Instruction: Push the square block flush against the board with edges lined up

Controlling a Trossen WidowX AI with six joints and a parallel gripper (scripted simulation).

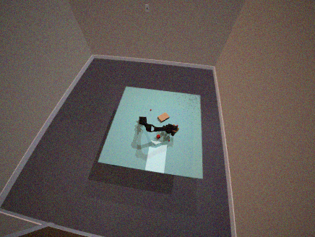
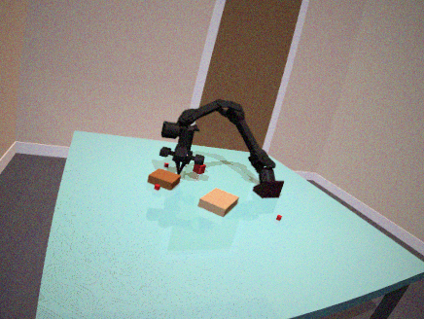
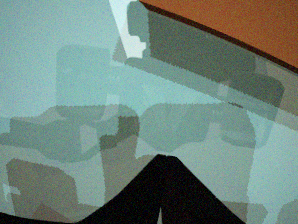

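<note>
My gripper tip is now 90 mm past the board, 240 mm to the right of it and 10 mm below it. From my gripper tip the other things lie so: square block: 80 mm ahead, 70 mm to the left, 10 mm above; red cube: 120 mm behind, 70 mm to the right, 10 mm above.
</note>
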